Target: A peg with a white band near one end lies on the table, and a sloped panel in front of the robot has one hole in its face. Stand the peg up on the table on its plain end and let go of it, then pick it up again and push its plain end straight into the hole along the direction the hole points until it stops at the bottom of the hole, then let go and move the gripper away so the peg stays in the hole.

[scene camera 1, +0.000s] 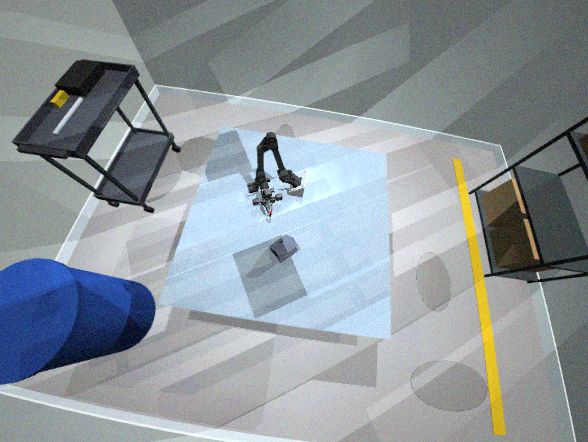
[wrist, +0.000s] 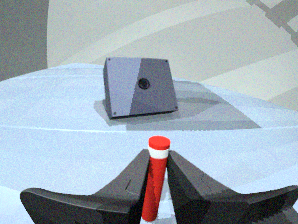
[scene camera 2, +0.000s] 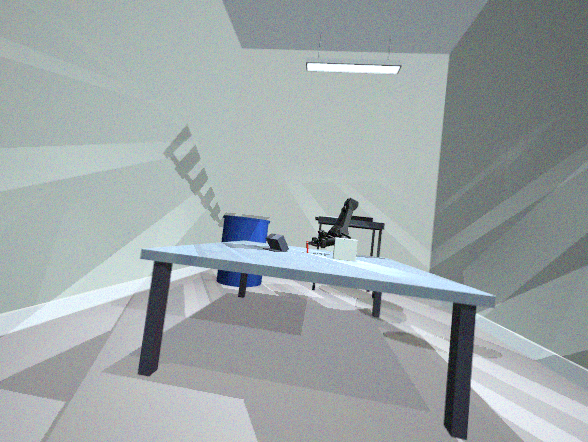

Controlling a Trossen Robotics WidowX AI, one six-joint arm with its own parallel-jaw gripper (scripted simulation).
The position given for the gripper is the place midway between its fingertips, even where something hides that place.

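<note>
On the wrist camera you'd see a peg (wrist: 158, 146) and a panel (wrist: 123, 95), and the gripper (wrist: 157, 155) is there with them.
</note>
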